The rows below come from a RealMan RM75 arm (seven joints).
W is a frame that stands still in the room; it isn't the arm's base.
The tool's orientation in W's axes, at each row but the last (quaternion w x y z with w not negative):
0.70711, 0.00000, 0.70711, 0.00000
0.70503, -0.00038, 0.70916, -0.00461
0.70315, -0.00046, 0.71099, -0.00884
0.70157, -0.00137, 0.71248, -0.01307
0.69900, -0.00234, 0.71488, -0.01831
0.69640, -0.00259, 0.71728, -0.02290
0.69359, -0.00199, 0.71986, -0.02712
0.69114, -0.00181, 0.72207, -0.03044
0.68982, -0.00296, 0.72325, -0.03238
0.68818, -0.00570, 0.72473, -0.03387
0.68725, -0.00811, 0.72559, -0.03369
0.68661, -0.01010, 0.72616, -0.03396
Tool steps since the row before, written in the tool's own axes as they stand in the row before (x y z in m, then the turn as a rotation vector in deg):
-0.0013, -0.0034, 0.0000, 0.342, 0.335, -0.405
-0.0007, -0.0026, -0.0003, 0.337, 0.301, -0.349
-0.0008, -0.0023, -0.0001, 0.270, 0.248, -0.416
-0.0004, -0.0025, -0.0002, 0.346, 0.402, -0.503
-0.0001, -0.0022, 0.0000, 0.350, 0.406, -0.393
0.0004, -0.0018, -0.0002, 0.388, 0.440, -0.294
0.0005, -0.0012, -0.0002, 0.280, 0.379, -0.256
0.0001, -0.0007, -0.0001, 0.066, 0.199, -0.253
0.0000, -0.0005, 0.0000, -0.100, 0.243, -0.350
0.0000, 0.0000, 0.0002, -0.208, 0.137, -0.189
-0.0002, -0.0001, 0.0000, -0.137, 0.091, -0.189
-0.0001, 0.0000, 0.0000, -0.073, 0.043, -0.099
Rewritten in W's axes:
0.0000, -0.0034, 0.0013, -0.405, 0.335, -0.342
-0.0003, -0.0026, 0.0007, -0.349, 0.301, -0.337
-0.0001, -0.0023, 0.0008, -0.416, 0.249, -0.269
-0.0002, -0.0025, 0.0005, -0.502, 0.403, -0.346
0.0000, -0.0022, 0.0002, -0.392, 0.405, -0.353
-0.0003, -0.0018, -0.0003, -0.293, 0.434, -0.395
-0.0003, -0.0012, -0.0004, -0.253, 0.376, -0.286
-0.0001, -0.0007, -0.0001, -0.248, 0.206, -0.064
0.0000, -0.0005, 0.0000, -0.335, 0.262, 0.104
0.0002, 0.0000, 0.0000, -0.172, 0.156, 0.209
0.0000, -0.0001, 0.0002, -0.178, 0.106, 0.141
0.0000, 0.0000, 0.0001, -0.093, 0.051, 0.075

